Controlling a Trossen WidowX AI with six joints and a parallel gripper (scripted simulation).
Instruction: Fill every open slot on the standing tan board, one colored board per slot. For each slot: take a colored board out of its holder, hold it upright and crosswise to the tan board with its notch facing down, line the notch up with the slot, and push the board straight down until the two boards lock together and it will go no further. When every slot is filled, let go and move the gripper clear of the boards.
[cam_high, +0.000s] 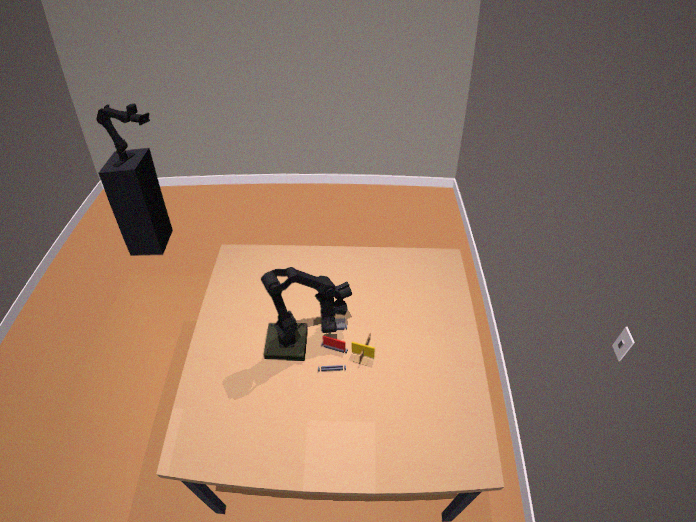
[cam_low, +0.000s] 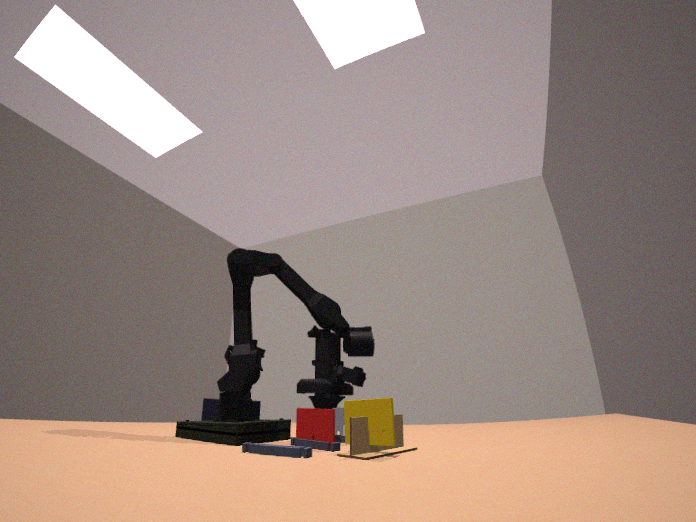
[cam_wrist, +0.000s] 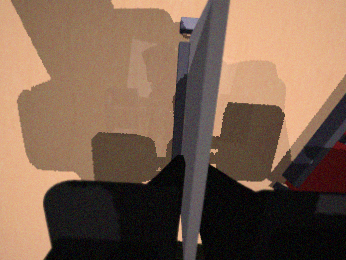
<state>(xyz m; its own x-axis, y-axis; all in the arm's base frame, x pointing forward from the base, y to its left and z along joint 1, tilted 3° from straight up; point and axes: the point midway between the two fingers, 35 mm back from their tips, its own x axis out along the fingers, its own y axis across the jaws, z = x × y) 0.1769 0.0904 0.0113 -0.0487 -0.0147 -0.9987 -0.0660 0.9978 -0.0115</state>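
Now: gripper tip 15 cm short of the tan board and 13 cm to the left of it. The rest, counted from my gripper tip: red board: 11 cm to the right, 2 cm ahead; yellow board: 15 cm to the right, 14 cm ahead, 2 cm above; grey board: 2 cm ahead.
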